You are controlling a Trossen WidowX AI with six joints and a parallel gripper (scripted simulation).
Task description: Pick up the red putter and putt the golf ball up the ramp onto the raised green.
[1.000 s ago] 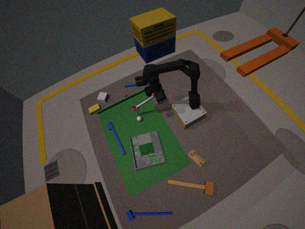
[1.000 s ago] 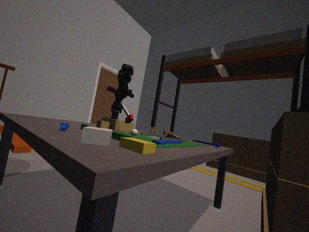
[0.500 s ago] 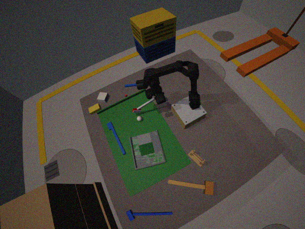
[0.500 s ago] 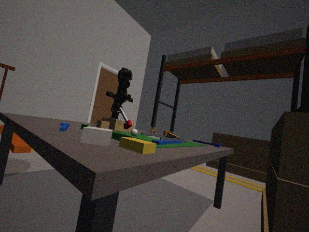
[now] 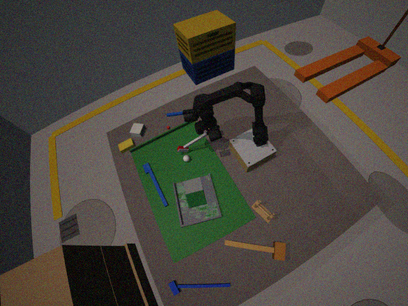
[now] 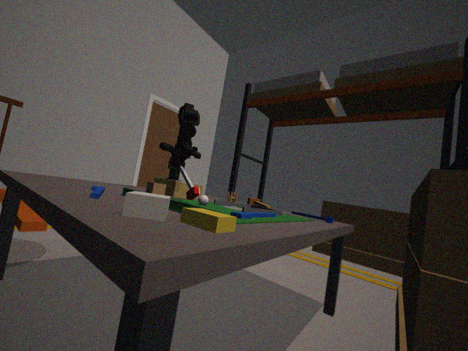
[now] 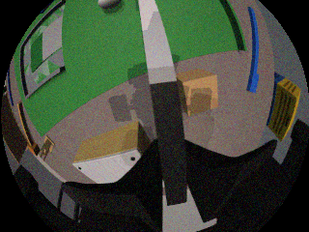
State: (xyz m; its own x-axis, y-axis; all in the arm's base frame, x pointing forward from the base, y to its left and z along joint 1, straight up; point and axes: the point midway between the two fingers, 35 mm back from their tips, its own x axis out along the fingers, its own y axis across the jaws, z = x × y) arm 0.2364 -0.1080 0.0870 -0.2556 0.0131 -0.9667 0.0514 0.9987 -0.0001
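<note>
The tan block lies 11 cm below my gripper tip and 7 cm to the right of it. From my gripper tip the other things lie so: red putter: 11 cm ahead, 3 cm below; then white golf ball: 20 cm ahead, 12 cm below, 4 cm to the left; then green mat: 25 cm ahead, 17 cm to the left, 14 cm below.
</note>
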